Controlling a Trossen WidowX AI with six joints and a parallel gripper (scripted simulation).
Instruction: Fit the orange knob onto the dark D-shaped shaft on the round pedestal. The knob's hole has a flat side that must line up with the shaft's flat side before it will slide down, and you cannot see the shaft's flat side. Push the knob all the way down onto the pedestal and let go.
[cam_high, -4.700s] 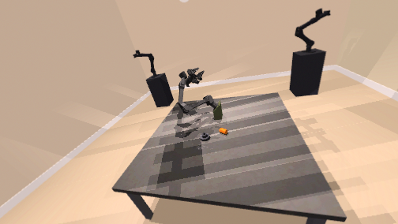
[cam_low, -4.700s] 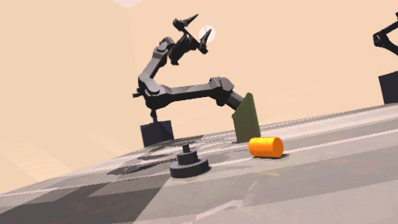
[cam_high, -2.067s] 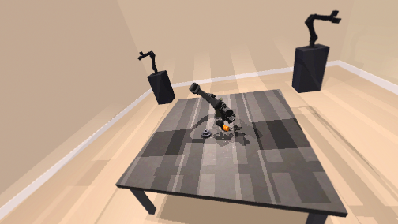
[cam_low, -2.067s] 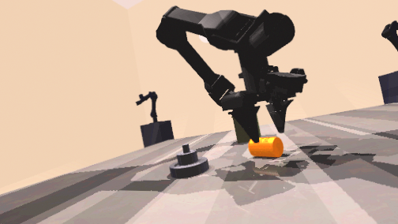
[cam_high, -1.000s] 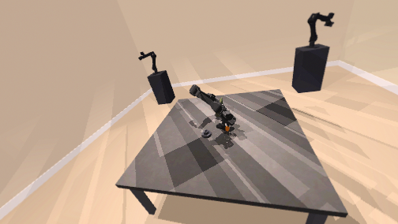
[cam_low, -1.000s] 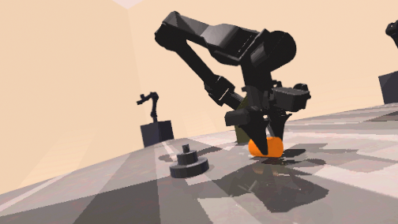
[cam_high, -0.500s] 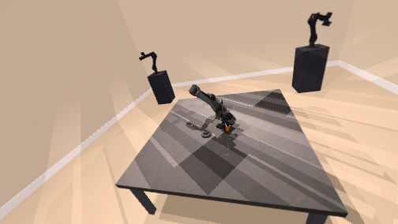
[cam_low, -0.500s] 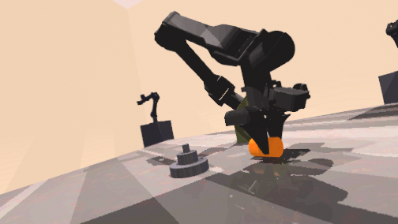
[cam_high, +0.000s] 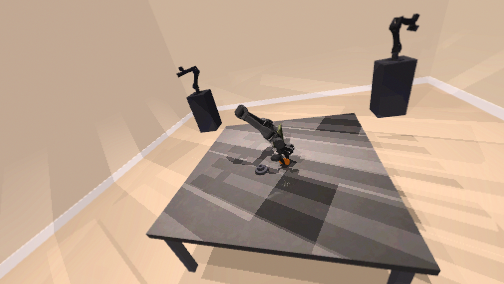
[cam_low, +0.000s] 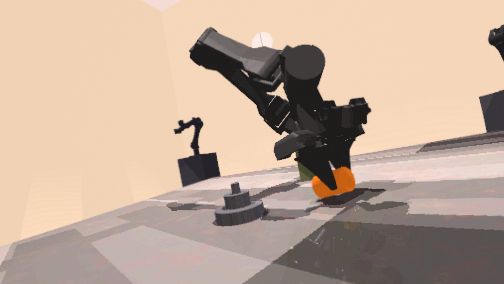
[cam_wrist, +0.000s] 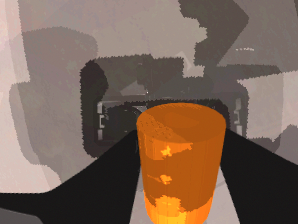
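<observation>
Now: the orange knob 1 cm behind my gripper tip, 1 cm to the right of it and 1 cm above it. Round my gripper tip: pedestal (5 cm ahead, 17 cm to the right, 1 cm above).
</observation>
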